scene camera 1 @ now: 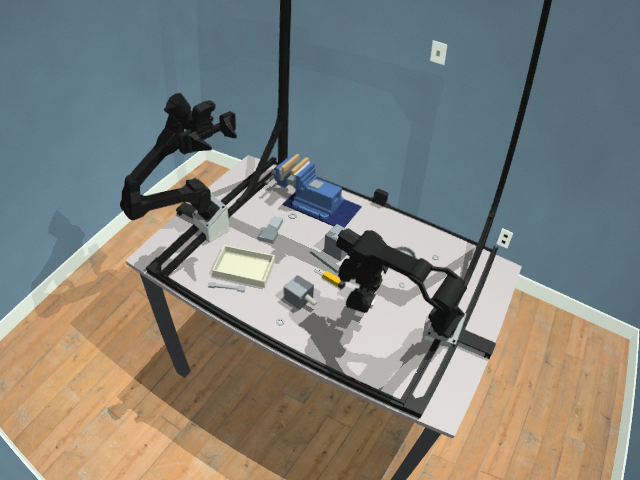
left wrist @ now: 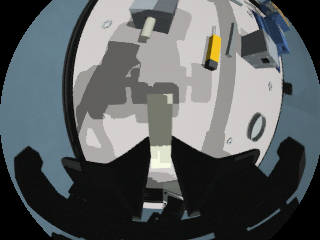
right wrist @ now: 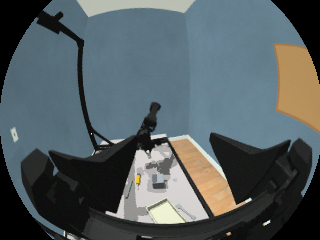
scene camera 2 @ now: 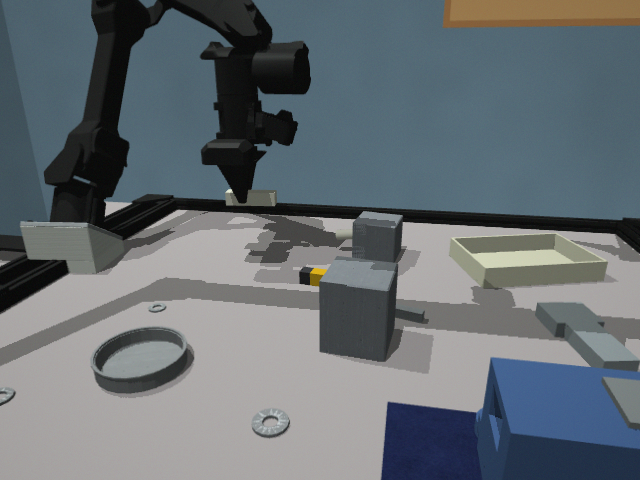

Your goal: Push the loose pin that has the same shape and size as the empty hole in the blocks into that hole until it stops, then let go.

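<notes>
Cream square pin (left wrist: 159,105). Grey block (scene camera 2: 384,231). Cream tray (scene camera 2: 528,259), also in scene camera 1 (scene camera 1: 252,264). Cream tray out of frame in the left wrist view. Round dish (scene camera 2: 140,350). Right wrist view does not show the round dish, hidden by my right gripper. My left gripper (scene camera 2: 244,201), also in scene camera 1 (scene camera 1: 364,302) and the left wrist view (left wrist: 160,140). My right gripper (scene camera 1: 223,142), also in the right wrist view (right wrist: 174,138).
</notes>
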